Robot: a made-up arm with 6 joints.
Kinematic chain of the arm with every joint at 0, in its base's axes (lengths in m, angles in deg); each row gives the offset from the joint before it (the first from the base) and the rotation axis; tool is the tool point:
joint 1: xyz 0 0 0.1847 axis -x
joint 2: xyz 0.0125 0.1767 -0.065 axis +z
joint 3: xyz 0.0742 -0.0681 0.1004 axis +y
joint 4: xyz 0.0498 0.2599 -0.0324 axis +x
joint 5: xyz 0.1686 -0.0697 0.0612 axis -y
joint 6: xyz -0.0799 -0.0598 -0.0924 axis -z
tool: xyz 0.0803 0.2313 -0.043
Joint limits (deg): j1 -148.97..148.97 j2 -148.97..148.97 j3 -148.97..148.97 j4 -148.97..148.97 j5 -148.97..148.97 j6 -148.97..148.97
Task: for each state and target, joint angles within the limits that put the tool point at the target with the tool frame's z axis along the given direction. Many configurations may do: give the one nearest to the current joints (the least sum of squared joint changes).
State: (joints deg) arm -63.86 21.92 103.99 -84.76 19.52 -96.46
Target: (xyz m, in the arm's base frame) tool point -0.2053 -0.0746 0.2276 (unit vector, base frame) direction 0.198 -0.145 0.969
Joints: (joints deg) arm -85.11 58.21 138.91 -37.83 57.01 -58.29
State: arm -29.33 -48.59 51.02 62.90 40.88 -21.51
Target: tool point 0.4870 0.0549 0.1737 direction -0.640 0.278 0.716
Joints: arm -37.10 -47.70 22.93 65.37 87.89 -18.04
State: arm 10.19 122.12 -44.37 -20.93 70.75 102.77
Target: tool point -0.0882 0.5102 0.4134 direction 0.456 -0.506 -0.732
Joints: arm 16.43 147.19 -62.85 8.39 84.81 127.56
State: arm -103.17 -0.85 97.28 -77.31 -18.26 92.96
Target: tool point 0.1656 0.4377 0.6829 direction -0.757 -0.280 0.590
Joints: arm -80.85 20.30 82.13 -121.37 26.01 91.09
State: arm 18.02 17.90 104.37 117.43 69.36 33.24
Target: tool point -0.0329 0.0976 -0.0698 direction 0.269 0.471 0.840
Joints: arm 7.53 5.52 111.19 82.79 109.39 42.49
